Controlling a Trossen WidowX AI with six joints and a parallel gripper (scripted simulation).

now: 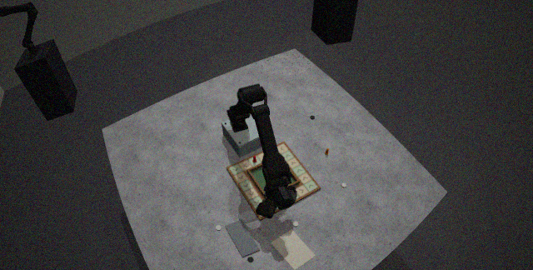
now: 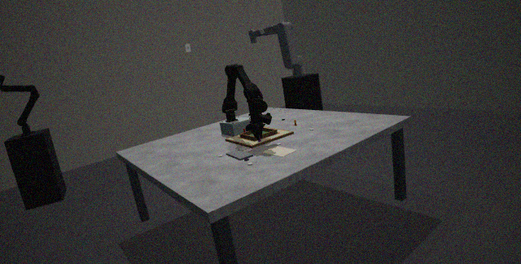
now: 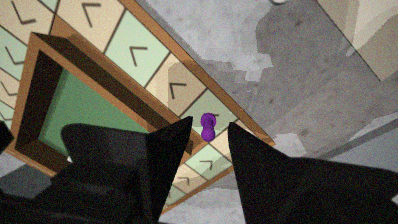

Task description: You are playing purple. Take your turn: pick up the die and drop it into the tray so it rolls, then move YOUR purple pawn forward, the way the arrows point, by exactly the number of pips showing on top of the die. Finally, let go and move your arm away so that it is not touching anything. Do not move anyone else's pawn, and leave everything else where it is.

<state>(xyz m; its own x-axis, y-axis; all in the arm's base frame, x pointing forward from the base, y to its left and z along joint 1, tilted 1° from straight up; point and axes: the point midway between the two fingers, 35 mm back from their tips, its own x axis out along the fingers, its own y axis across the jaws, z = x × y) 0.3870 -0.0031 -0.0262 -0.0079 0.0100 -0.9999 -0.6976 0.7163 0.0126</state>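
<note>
The green tray is 120 mm behind my gripper tip, 50 mm to the left of it and 20 mm below it. Also, from my gripper tip: white die: 130 mm behind, 50 mm to the left; then purple pawn: right at my gripper tip; then grey card: 160 mm to the right, 90 mm ahead, 20 mm below.
</note>
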